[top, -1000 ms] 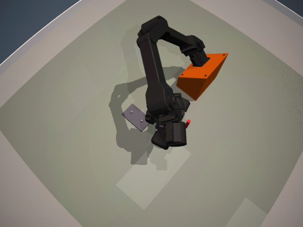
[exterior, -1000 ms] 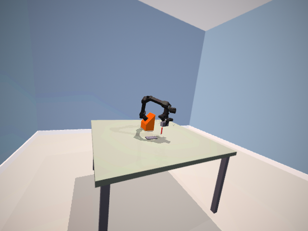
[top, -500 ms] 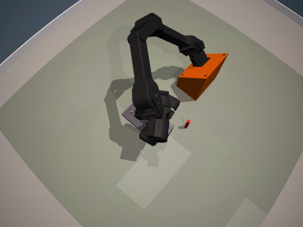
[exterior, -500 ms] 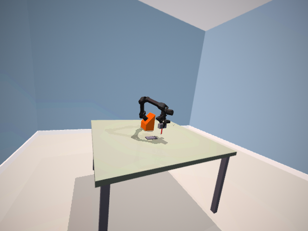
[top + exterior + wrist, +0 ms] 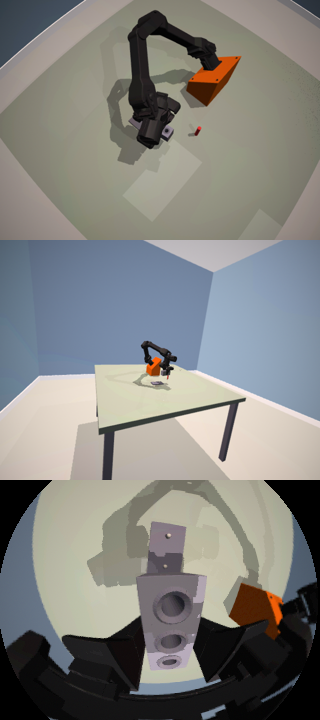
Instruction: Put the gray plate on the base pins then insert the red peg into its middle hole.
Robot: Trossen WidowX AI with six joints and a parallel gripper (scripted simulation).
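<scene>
Right now my gripper tip is 90 mm to the left of the base and 90 mm above it. Round my gripper tip: gray plate (30 mm above); then red peg (120 mm behind, 100 mm to the left, 60 mm below).
</scene>
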